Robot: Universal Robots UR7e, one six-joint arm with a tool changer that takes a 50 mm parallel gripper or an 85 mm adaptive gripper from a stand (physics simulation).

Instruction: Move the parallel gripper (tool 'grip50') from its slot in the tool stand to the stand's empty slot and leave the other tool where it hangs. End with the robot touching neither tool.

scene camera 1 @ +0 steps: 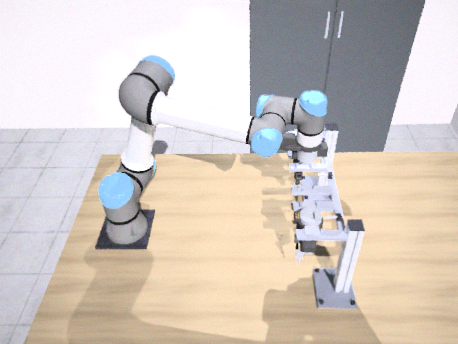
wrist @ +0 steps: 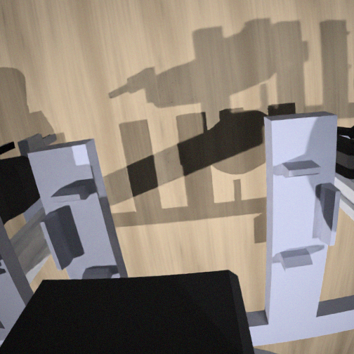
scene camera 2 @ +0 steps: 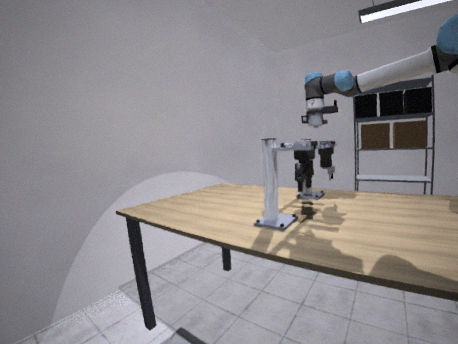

Labels:
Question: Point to a tool stand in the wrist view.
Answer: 302,188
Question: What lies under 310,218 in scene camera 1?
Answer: A parallel gripper.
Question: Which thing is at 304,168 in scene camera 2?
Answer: An adaptive gripper.

